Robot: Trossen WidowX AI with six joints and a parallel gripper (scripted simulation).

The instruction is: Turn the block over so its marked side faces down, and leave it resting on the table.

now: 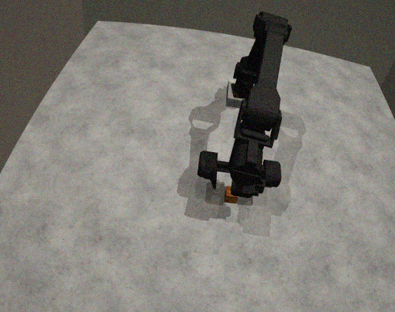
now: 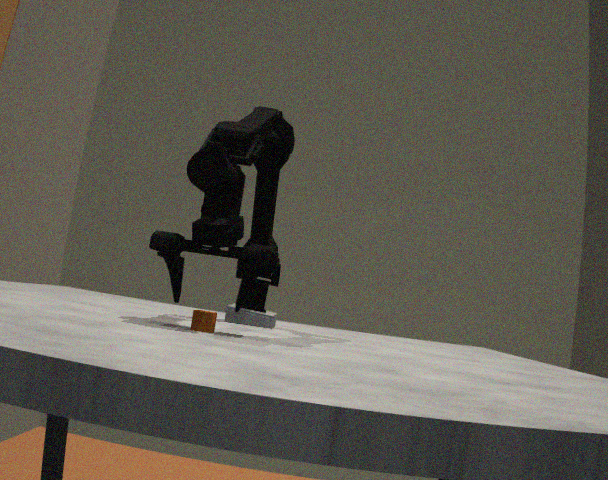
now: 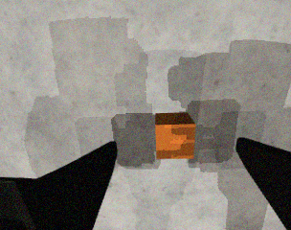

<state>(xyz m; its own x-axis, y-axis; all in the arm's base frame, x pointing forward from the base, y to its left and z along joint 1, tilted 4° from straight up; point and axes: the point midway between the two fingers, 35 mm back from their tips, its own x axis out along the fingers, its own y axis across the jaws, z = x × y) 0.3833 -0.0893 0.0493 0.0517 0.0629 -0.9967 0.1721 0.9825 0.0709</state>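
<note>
The block lies 2 cm below my gripper tip and 1 cm behind it.
</note>
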